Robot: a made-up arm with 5 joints. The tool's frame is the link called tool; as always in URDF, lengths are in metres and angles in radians. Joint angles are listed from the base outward. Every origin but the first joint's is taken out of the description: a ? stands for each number. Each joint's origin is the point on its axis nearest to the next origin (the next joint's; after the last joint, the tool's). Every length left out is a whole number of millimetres.
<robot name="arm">
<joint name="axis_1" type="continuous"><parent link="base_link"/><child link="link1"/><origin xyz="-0.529 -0.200 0.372" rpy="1.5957 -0.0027 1.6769"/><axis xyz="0 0 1"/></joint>
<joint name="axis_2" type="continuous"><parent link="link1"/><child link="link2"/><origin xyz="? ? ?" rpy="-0.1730 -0.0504 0.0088"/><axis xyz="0 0 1"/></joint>
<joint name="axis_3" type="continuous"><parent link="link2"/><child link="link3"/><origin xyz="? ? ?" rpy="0.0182 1.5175 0.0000"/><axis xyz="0 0 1"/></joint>
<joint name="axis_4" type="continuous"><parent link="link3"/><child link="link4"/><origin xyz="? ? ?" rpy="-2.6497 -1.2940 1.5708"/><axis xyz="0 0 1"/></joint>
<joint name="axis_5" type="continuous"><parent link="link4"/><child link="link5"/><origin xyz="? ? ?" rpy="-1.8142 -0.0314 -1.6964"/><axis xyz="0 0 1"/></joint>
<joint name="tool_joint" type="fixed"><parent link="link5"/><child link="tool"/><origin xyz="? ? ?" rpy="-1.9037 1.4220 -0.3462"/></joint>
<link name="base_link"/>
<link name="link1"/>
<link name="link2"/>
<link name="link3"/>
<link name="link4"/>
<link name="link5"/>
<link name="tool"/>
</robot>
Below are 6 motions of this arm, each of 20 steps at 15 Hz.
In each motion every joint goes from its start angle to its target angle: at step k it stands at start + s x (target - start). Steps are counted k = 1, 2, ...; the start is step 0. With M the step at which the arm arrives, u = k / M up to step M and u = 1 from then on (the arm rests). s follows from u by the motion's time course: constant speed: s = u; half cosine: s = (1 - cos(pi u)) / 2; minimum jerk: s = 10 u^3 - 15 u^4 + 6 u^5.
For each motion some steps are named. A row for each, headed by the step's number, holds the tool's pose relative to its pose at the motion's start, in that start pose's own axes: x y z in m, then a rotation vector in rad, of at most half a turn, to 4 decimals.
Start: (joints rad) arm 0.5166 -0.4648 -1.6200 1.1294 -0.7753
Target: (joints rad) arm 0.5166 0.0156 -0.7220 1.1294 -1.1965
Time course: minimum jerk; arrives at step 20
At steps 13, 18, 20:
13: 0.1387 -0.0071 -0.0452 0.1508 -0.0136 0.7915
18: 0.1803 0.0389 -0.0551 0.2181 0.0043 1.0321
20: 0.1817 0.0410 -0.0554 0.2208 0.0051 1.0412

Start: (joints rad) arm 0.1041 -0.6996 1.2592 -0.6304 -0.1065
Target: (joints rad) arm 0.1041 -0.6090 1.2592 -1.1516 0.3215
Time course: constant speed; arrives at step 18
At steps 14, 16, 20:
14: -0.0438 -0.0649 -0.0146 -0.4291 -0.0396 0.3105
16: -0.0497 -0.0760 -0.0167 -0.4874 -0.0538 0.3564
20: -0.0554 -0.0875 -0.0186 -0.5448 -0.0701 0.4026

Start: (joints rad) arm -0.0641 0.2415 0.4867 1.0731 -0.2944
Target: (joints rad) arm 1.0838 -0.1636 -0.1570 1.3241 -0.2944
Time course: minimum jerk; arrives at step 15
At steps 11, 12, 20:
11: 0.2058 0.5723 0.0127 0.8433 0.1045 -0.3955
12: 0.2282 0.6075 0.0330 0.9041 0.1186 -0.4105
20: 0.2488 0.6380 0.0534 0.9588 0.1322 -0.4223

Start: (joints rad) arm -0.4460 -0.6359 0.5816 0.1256 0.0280
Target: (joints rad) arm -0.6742 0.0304 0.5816 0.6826 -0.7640
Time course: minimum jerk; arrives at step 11
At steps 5, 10, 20:
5: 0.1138 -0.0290 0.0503 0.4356 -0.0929 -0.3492
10: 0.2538 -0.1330 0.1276 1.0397 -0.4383 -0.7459
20: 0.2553 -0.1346 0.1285 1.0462 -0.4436 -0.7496

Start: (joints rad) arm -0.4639 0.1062 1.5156 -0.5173 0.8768
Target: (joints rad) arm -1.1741 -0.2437 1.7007 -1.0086 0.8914
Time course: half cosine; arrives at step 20
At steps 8, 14, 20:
8: -0.2090 -0.0226 -0.0517 -0.1052 -0.4689 0.2172
14: -0.3992 -0.0925 -0.2031 -0.2819 -1.0815 0.4493
20: -0.4481 -0.1340 -0.2869 -0.3799 -1.3632 0.5329

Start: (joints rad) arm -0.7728 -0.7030 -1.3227 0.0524 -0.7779
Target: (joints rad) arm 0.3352 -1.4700 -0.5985 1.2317 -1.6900
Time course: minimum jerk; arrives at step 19
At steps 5, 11, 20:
5: 0.0796 -0.0169 0.0120 0.0511 -0.0899 -0.0387
11: 0.4558 0.0063 0.1109 0.3413 -0.6089 0.1047
20: 0.6874 0.1402 0.2227 0.5909 -0.9235 0.5086

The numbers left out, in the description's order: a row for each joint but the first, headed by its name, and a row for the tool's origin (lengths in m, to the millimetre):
axis_2: 0.318 0.259 0.000
axis_3: -0.317 0.214 0.000
axis_4: -0.042 0.316 0.000
axis_5: 0.150 0.159 0.000
tool: 0.000 0.063 0.000

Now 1 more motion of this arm.
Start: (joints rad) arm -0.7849 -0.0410 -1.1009 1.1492 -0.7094
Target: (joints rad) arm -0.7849 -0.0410 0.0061 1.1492 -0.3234
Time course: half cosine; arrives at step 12
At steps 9, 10, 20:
9: 0.2944 -0.0964 0.0640 -0.6598 -0.7304 0.5496
10: 0.3207 -0.0942 0.0790 -0.7147 -0.8095 0.5924
20: 0.3421 -0.0908 0.0925 -0.7597 -0.8776 0.6273

